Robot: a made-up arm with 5 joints. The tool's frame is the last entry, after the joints. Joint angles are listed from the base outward.
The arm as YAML. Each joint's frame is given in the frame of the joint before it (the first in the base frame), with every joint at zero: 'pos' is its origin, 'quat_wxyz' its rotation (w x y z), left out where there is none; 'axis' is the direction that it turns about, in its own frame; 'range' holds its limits. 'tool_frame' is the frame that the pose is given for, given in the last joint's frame.
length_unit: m
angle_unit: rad
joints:
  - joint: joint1
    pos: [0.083, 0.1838, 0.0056]
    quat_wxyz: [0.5, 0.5, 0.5, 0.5]
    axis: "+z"
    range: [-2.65, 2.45]
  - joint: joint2
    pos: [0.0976, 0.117, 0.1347]
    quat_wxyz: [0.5, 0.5, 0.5, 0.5]
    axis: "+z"
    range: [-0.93, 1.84]
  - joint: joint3
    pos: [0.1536, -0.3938, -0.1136]
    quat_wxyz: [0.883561, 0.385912, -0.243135, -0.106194]
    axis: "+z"
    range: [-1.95, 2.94]
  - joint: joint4
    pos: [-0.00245, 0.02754, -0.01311]
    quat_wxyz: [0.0, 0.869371, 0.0, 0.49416]
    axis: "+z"
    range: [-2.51, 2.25]
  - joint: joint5
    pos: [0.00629, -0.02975, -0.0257]
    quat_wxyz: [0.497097, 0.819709, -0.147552, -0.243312]
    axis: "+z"
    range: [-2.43, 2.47]
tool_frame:
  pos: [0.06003, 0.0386, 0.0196]
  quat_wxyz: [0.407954, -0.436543, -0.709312, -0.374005]
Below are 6 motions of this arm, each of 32 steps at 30 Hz.
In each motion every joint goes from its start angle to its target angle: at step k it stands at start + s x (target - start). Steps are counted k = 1, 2, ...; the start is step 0. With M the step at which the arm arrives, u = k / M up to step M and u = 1 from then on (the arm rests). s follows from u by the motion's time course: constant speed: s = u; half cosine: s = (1 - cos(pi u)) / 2; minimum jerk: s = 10 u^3 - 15 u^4 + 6 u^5.
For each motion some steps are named. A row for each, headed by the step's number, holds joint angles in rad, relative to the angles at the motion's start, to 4 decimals.
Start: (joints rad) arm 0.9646 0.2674 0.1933 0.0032 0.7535
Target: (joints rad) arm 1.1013 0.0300 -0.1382 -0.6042 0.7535
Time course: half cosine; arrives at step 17
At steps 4, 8, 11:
4: 0.0178 -0.0310 -0.0433 -0.0793 0.0000
8: 0.0620 -0.1077 -0.1505 -0.2757 0.0000
11: 0.0988 -0.1716 -0.2396 -0.4391 0.0000

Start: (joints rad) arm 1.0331 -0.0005 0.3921 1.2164 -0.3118
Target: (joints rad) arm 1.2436 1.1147 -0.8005 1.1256 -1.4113
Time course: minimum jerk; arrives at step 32
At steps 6, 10, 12, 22, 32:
6: 0.0103 0.0544 -0.0582 -0.0044 -0.0536
10: 0.0379 0.2007 -0.2147 -0.0163 -0.1979
12: 0.0579 0.3069 -0.3282 -0.0250 -0.3026
22: 0.1726 0.9145 -0.9779 -0.0745 -0.9016
32: 0.2105 1.1152 -1.1926 -0.0908 -1.0995

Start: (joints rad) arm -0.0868 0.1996 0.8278 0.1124 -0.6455
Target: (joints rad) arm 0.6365 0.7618 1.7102 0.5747 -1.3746
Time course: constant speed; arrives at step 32
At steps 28, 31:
28: 0.6329 0.4919 0.7721 0.4045 -0.6380
31: 0.7007 0.5446 0.8548 0.4479 -0.7063

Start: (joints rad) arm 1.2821 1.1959 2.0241 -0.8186 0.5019
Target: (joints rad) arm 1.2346 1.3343 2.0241 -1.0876 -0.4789
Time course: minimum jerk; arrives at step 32
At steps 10, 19, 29, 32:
10: -0.0086 0.0249 0.0000 -0.0484 -0.1765
19: -0.0319 0.0930 0.0000 -0.1807 -0.6588
29: -0.0472 0.1374 0.0000 -0.2671 -0.9738
32: -0.0475 0.1384 0.0000 -0.2690 -0.9808

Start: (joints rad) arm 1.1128 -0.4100 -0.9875 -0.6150 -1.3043
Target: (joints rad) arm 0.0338 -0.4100 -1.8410 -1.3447 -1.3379
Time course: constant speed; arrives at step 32
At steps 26, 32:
26: -0.8767 0.0000 -0.6935 -0.5929 -0.0273
32: -1.0790 0.0000 -0.8535 -0.7297 -0.0336

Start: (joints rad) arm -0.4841 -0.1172 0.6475 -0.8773 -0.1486
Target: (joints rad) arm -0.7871 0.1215 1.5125 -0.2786 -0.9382
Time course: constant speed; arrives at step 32
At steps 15, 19, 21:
15: -0.1420 0.1119 0.4055 0.2806 -0.3701
19: -0.1799 0.1417 0.5136 0.3555 -0.4688
21: -0.1988 0.1566 0.5677 0.3929 -0.5182

